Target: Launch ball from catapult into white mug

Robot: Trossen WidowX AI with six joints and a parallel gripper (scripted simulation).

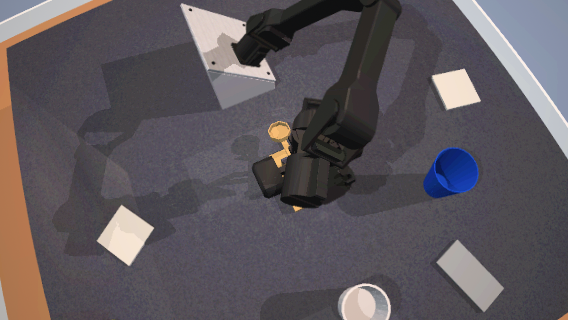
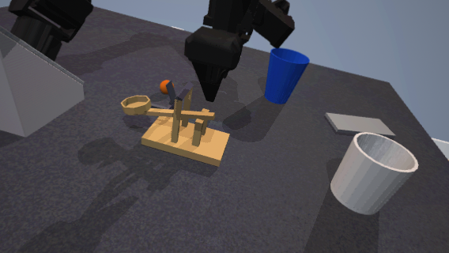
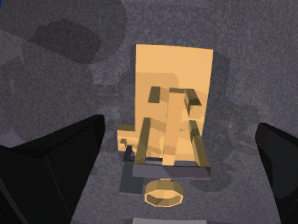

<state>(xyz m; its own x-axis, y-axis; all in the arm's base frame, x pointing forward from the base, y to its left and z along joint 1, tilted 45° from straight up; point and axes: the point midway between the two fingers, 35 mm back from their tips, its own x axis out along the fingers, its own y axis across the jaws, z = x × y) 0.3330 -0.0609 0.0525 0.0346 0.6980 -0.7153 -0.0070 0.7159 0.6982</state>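
Right now my gripper tip is 14 cm past the orange ball, 16 cm to the right of it and 11 cm above it. Round my gripper tip: white mug: 27 cm ahead, 1 cm to the right, 10 cm below; catapult: 7 cm behind, 2 cm to the left, 7 cm below.
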